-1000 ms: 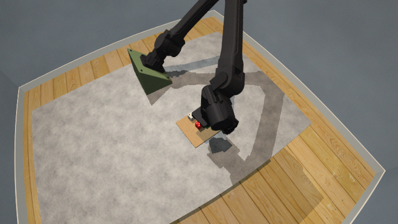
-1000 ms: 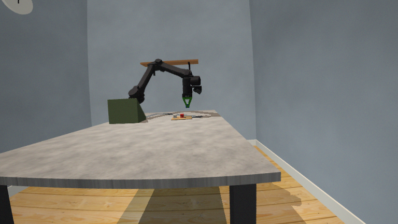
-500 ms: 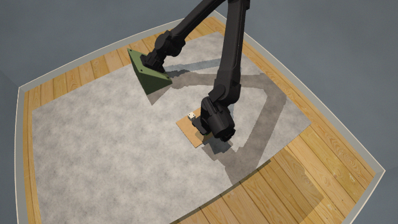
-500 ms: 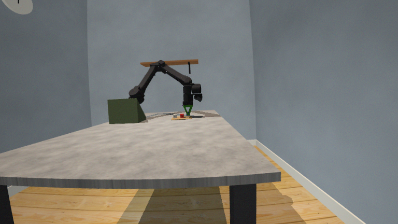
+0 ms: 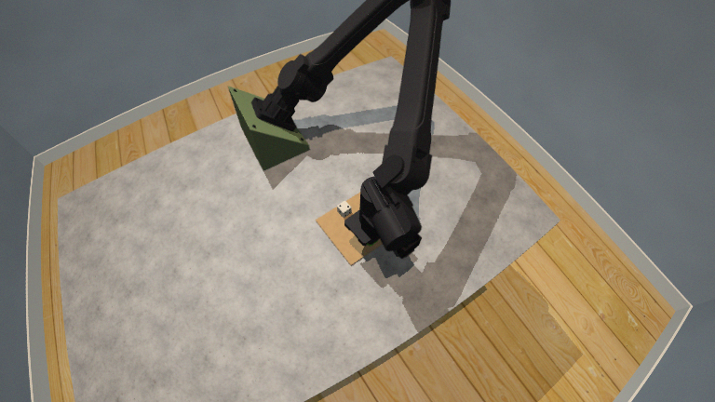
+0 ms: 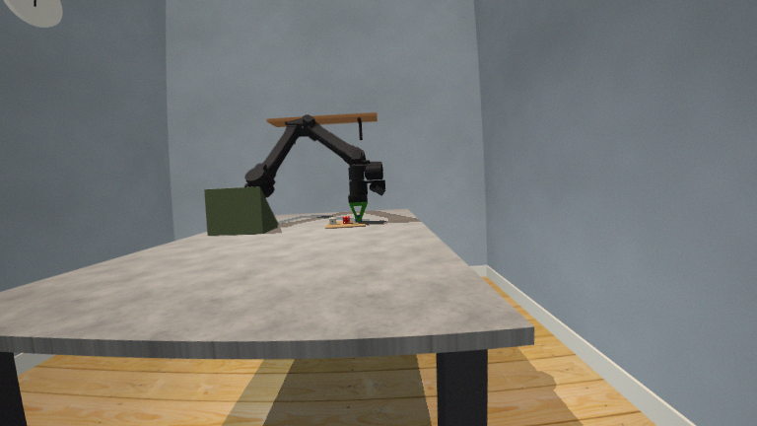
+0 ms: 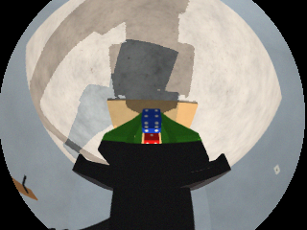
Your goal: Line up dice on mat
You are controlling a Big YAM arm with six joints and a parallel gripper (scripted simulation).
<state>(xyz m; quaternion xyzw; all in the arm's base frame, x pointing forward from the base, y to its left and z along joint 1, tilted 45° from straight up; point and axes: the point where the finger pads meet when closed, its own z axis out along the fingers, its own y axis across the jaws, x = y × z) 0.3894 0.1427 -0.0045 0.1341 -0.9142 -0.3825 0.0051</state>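
Now: the blue die right at my hand. The rest, counted from my hand: red die: 40 mm behind, 10 mm to the right; then tan mat: 50 mm behind, 10 mm to the right, 20 mm below; then white die: 90 mm behind, 20 mm to the right.
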